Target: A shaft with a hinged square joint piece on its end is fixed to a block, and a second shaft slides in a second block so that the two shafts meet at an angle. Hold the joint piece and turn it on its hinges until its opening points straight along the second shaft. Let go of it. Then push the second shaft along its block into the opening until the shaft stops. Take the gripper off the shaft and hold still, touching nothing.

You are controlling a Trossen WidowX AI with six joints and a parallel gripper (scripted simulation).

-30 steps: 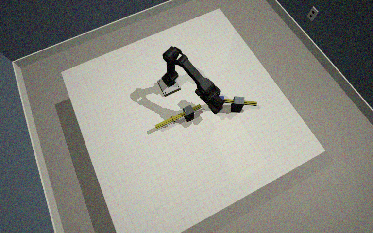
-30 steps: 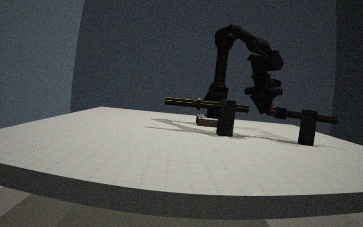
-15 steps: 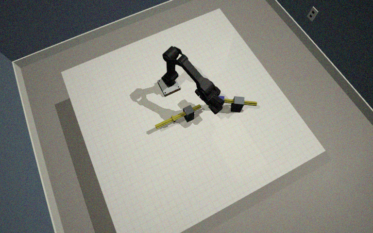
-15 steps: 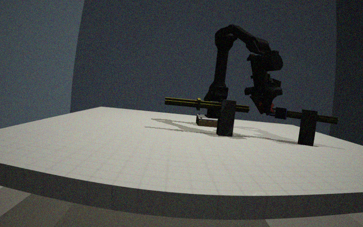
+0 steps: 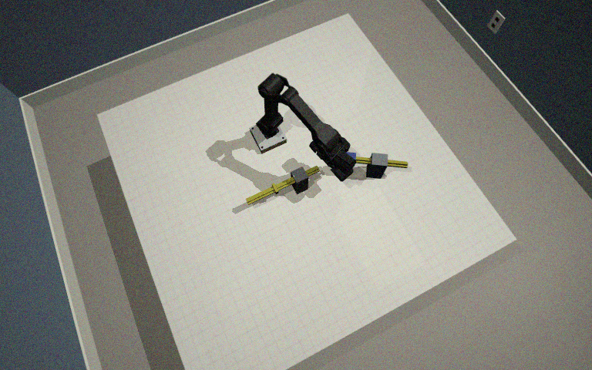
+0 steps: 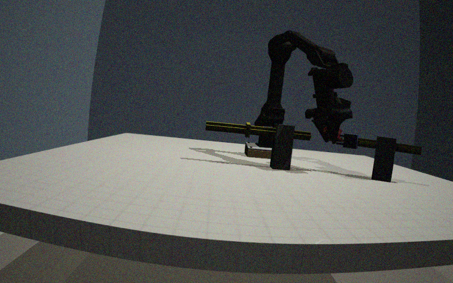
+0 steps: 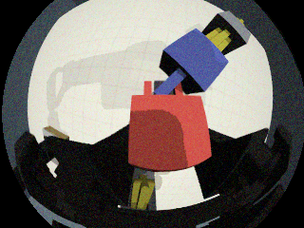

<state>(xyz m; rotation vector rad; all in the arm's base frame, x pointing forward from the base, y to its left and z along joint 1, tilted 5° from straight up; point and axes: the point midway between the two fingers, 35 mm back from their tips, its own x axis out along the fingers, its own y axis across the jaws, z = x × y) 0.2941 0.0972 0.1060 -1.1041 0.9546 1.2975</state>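
My gripper tip is now 30 mm below the red joint piece.
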